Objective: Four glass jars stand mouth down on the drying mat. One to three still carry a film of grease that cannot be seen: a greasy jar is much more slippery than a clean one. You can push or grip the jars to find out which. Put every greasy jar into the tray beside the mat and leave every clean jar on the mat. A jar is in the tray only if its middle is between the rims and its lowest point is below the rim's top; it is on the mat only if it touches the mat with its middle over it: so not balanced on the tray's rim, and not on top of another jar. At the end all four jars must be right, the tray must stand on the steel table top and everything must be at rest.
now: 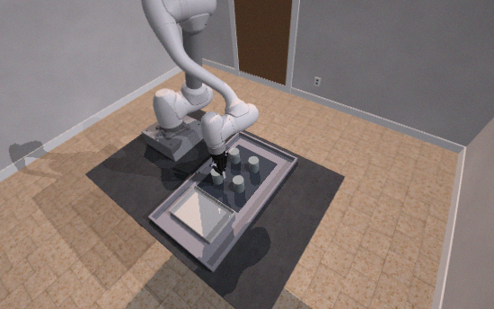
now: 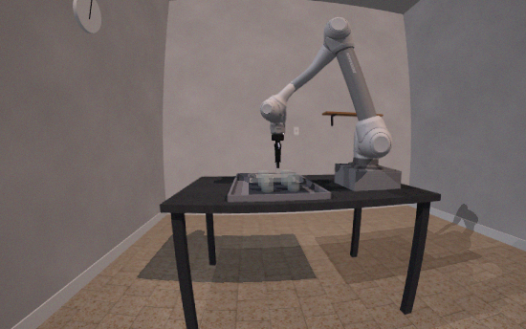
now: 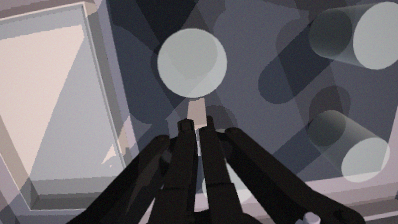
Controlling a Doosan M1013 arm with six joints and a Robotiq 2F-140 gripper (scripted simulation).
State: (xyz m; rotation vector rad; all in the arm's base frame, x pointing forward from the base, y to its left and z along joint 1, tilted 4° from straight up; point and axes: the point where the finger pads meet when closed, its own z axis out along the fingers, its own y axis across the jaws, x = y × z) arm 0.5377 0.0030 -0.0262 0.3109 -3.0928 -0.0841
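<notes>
Now: the dark drying mat 11 cm to the left of my hand and 10 cm below it. The rest, counted from my hand: tray (6 cm ahead, 21 cm to the right, 10 cm below).
</notes>
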